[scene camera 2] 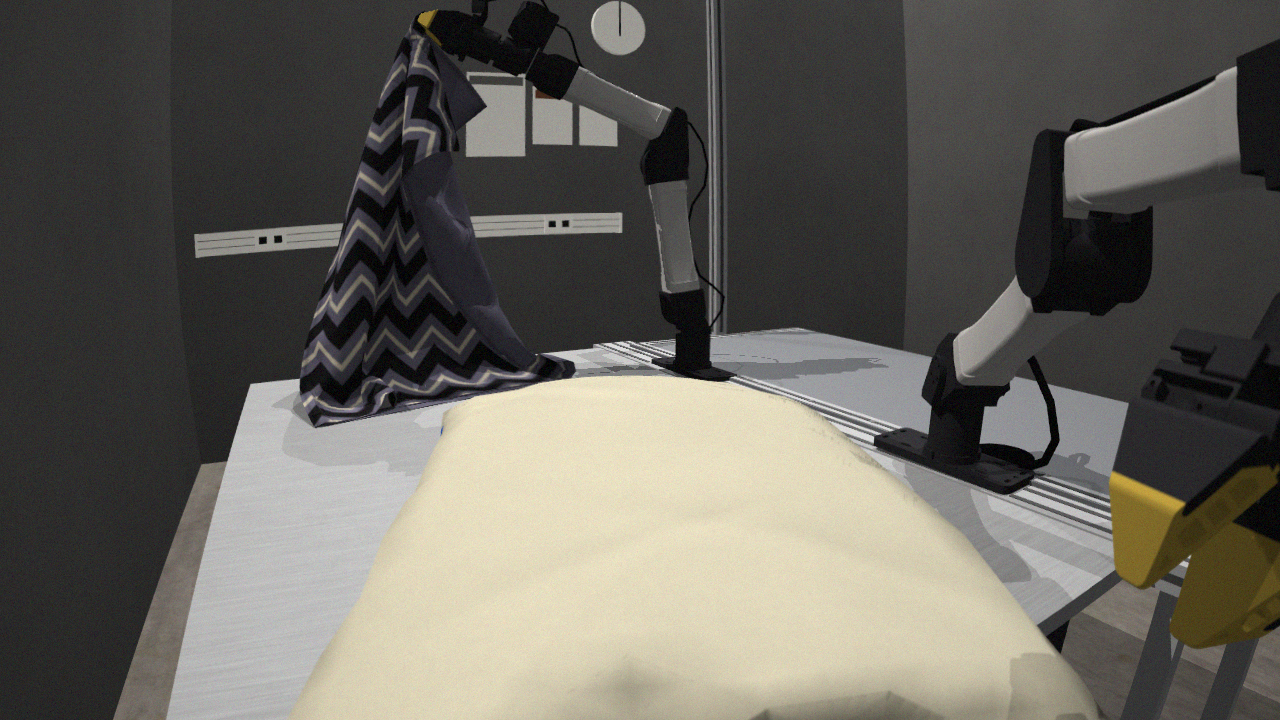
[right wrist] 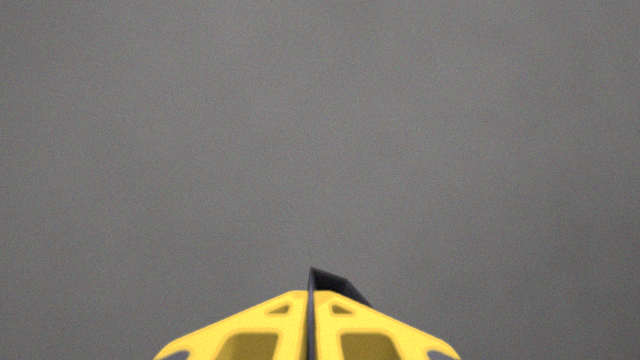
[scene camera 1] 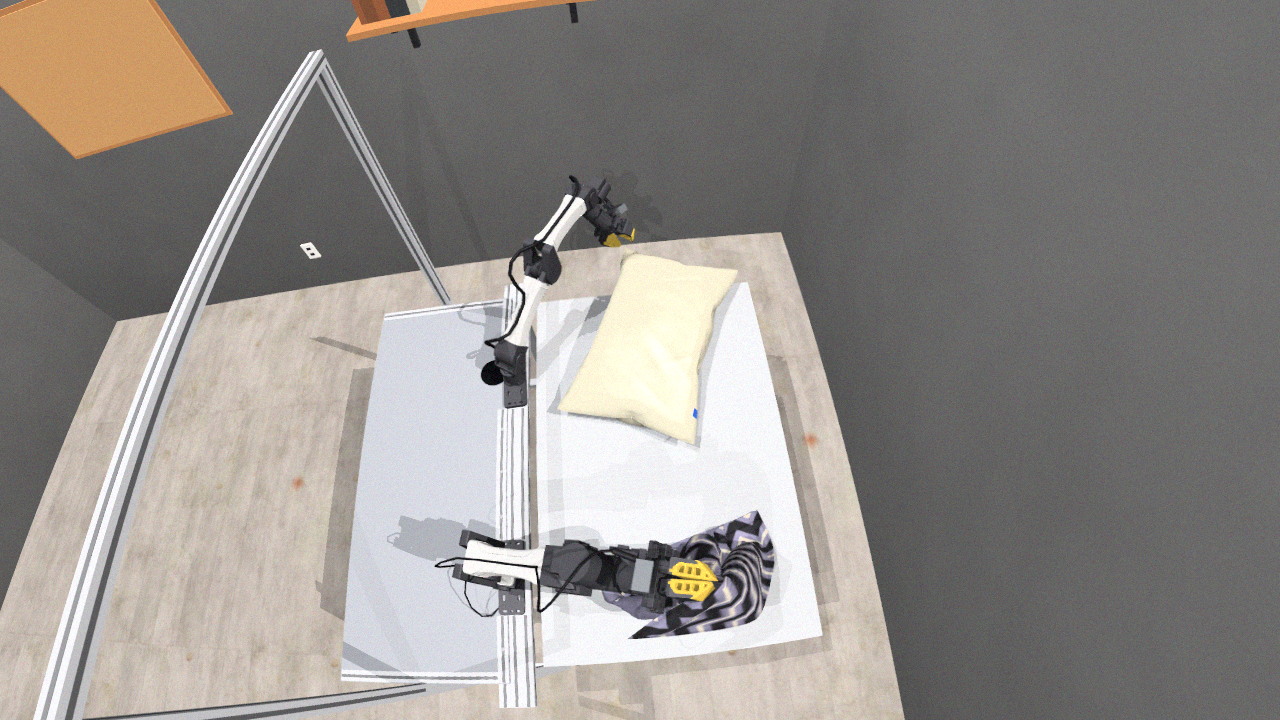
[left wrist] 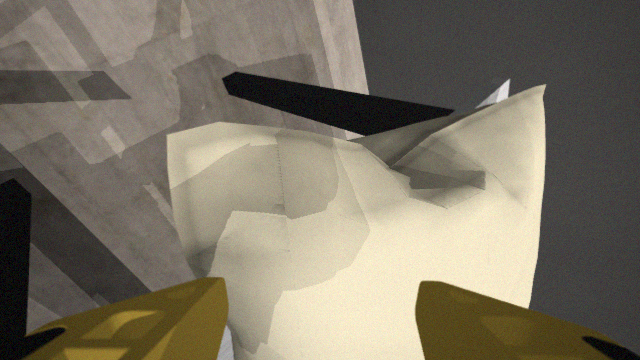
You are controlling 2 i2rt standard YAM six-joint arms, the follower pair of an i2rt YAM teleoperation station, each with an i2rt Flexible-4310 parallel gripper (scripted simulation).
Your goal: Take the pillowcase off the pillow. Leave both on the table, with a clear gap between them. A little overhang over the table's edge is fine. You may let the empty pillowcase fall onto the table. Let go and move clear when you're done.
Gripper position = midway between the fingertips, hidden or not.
I see my left gripper (scene camera 2: 1156,613), my right gripper (scene camera 1: 716,582), a zigzag pillowcase (scene camera 2: 408,317) and a cream pillow (scene camera 2: 617,540).
The zigzag pillowcase is seen too in scene camera 1 (scene camera 1: 740,554). The cream pillow shows as well in scene camera 1 (scene camera 1: 642,369) and in the left wrist view (left wrist: 321,241). My left gripper is seen too in scene camera 1 (scene camera 1: 626,242) and in the left wrist view (left wrist: 321,294).
